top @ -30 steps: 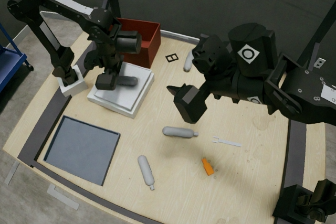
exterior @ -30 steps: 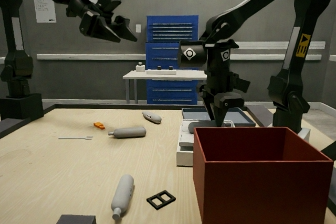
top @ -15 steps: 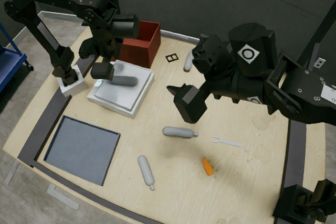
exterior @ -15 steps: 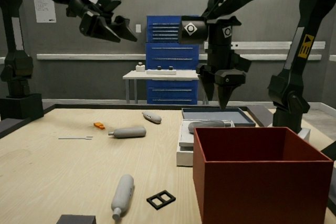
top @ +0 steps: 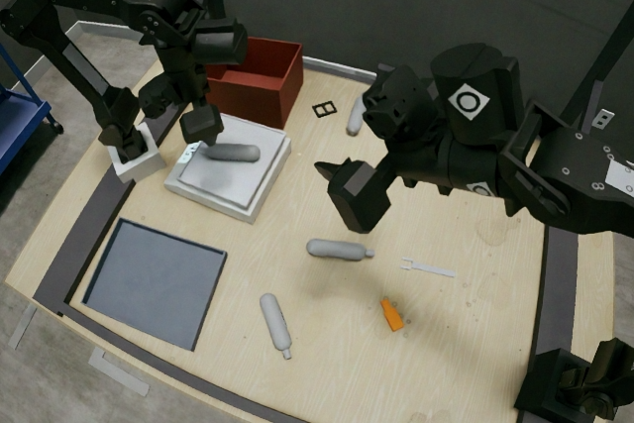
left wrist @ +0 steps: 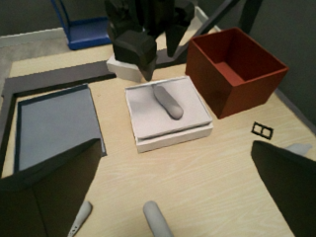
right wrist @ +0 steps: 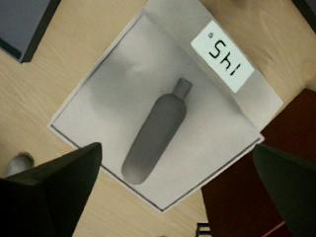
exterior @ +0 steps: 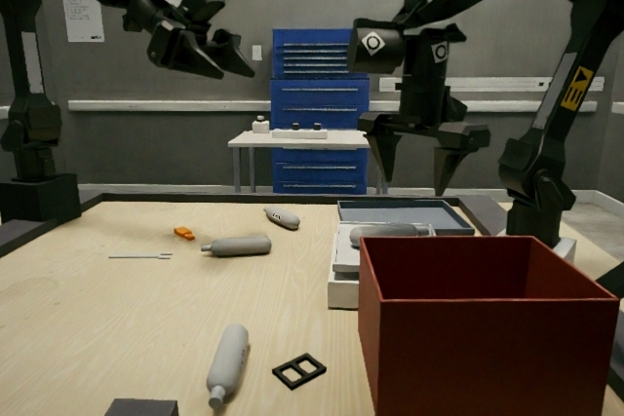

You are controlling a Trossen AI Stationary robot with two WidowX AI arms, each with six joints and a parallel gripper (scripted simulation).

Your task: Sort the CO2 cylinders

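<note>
Right now the scale plate is 1 cm behind my right hand, 3 cm to the left of it and 13 cm below it. The rest, counted from my right hand: grey tray 26 cm ahead, 4 cm to the left, 17 cm below; red scrap bin 20 cm behind, 7 cm to the right, 14 cm below; scale 1 cm behind, 2 cm to the left, 14 cm below.
</note>
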